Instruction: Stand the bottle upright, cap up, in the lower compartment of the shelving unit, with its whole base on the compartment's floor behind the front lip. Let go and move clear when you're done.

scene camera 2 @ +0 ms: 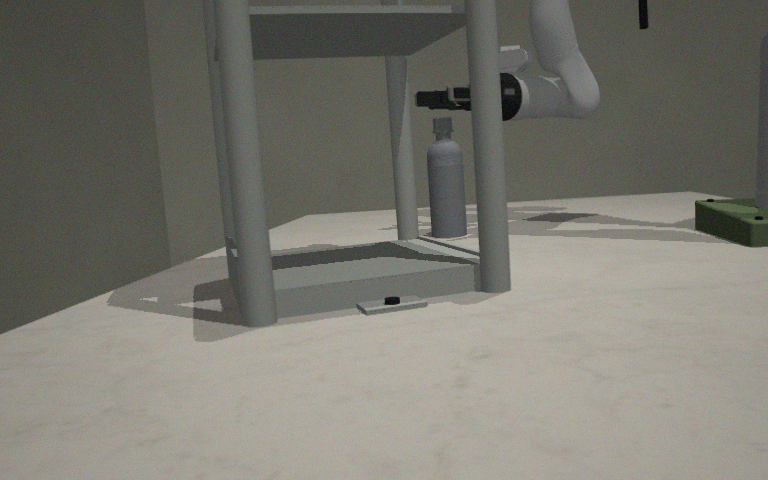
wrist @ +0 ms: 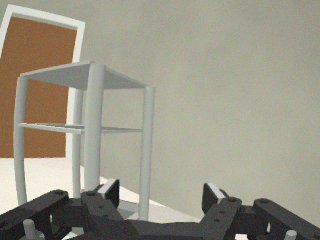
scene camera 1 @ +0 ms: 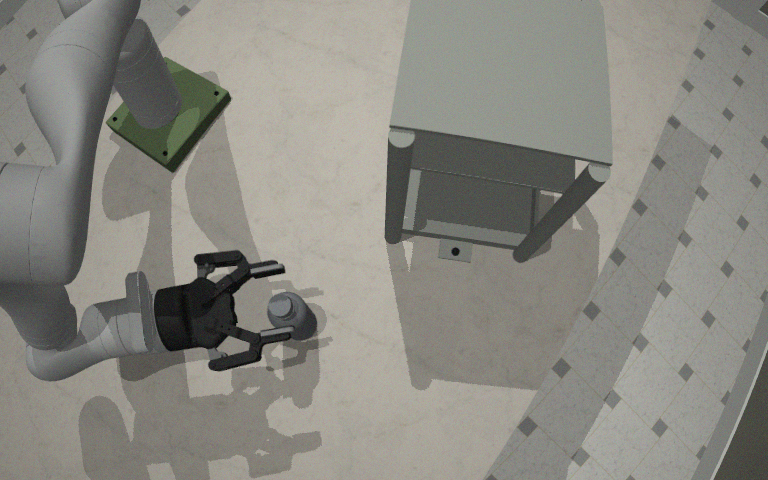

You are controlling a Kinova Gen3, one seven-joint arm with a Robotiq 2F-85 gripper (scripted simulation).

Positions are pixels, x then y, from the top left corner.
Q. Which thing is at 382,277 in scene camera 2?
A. A shelving unit.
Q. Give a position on a grey bottle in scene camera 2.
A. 444,157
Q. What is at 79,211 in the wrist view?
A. My gripper.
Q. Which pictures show my gripper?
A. Scene camera 2, the wrist view and scene camera 1: all of them.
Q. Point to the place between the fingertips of my gripper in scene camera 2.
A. At 431,96
